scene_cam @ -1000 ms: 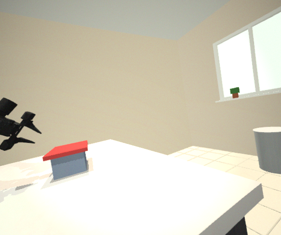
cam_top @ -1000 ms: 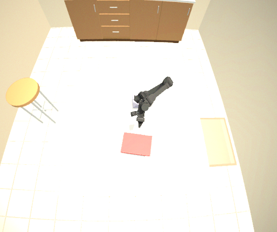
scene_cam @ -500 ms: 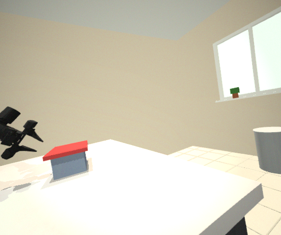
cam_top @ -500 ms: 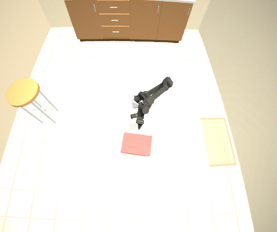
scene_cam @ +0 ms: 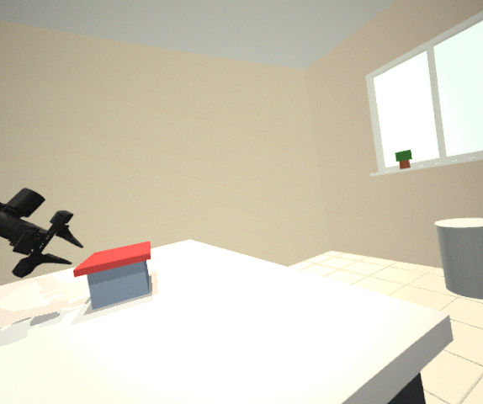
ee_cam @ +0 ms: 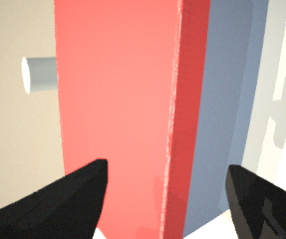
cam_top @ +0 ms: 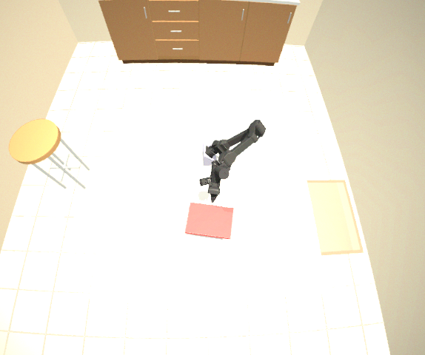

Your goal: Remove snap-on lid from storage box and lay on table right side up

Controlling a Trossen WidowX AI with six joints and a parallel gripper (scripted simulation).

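Right now the red lid is 10 cm ahead of my gripper tip and 2 cm below it. The rest, counted from my gripper tip: storage box: 10 cm ahead, 8 cm below.
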